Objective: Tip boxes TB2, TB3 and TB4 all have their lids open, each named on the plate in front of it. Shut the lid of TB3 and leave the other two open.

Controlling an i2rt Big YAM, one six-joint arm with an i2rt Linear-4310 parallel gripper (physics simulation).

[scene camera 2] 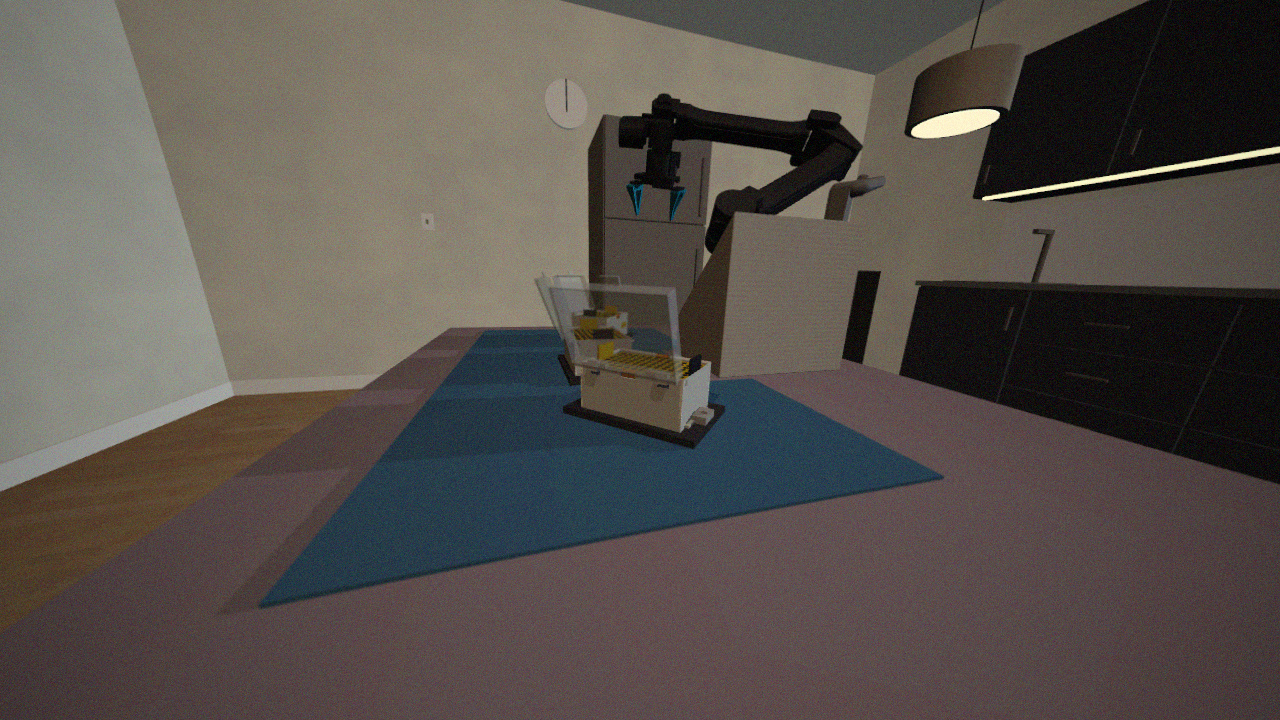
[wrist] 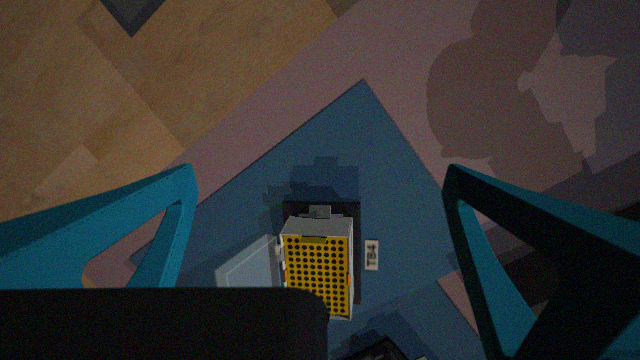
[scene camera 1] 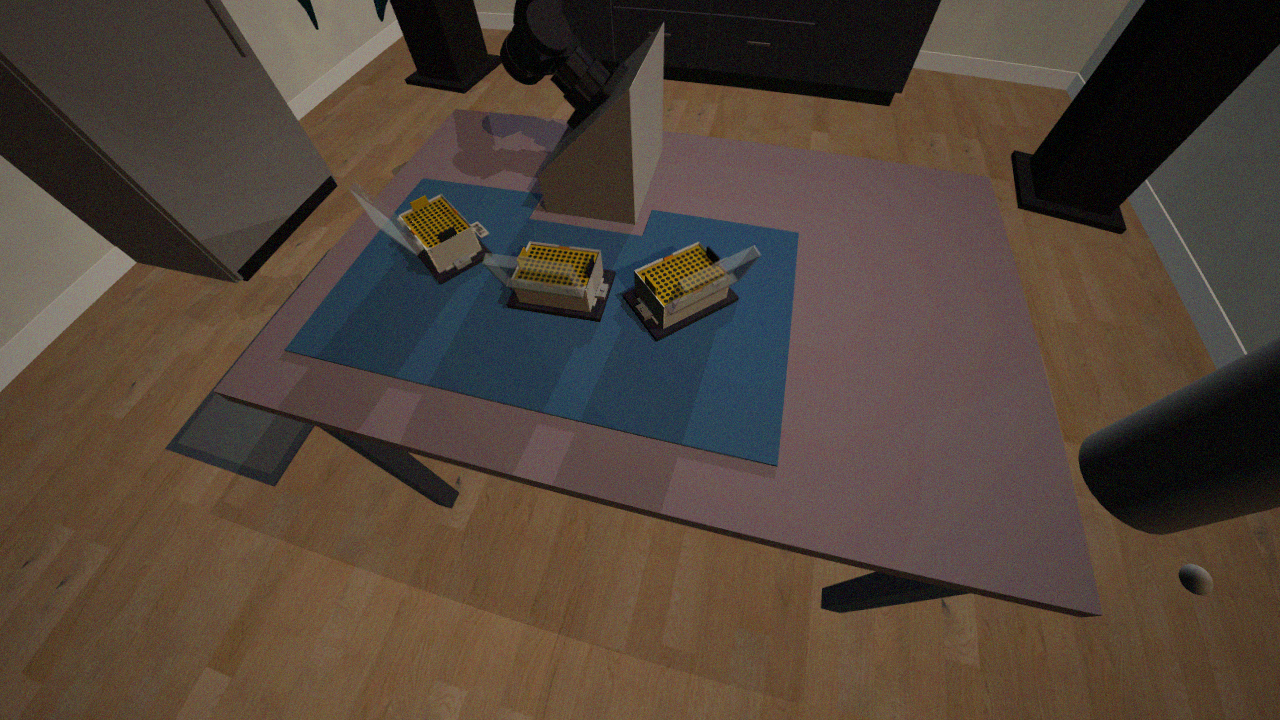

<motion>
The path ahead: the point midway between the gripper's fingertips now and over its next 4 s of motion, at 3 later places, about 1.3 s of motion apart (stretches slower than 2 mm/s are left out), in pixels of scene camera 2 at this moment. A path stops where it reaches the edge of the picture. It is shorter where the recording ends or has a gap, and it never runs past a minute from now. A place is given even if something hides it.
The gripper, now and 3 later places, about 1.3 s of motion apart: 653, 217; 643, 240; 619, 240; 593, 254
</motion>
